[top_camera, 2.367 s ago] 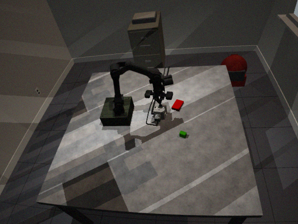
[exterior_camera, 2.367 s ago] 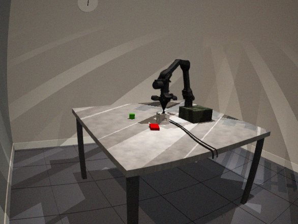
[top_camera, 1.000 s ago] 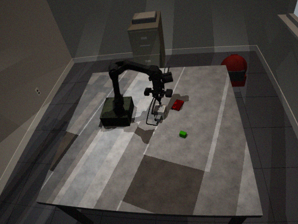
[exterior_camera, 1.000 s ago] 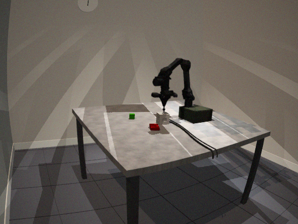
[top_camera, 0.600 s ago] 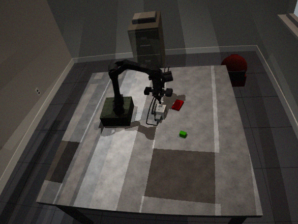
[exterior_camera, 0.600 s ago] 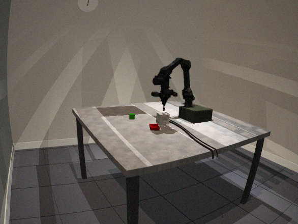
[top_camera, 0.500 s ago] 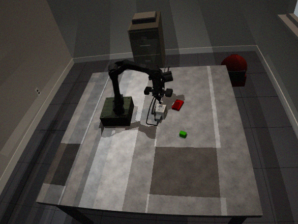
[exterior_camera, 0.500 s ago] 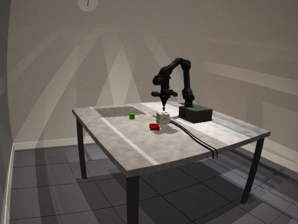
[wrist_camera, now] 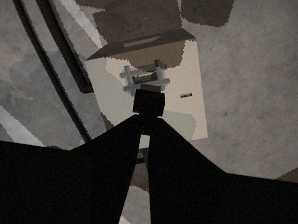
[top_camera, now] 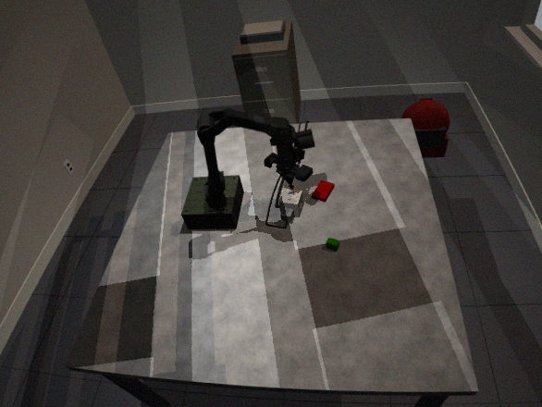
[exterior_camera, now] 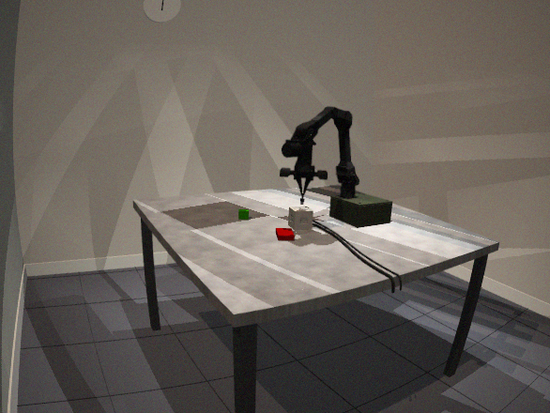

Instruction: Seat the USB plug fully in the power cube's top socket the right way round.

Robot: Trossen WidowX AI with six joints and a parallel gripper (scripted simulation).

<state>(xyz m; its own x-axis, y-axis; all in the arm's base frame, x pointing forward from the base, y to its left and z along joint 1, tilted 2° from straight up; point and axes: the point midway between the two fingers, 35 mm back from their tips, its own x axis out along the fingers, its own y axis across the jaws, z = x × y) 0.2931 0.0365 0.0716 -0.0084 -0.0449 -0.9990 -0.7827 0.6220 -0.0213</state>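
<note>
Now: the dark USB plug 2 cm below my gripper tip. Round my gripper tip: small green cube: 13 cm ahead, 22 cm to the right, 12 cm below; red block: 13 cm ahead, 7 cm to the left, 13 cm below.
</note>
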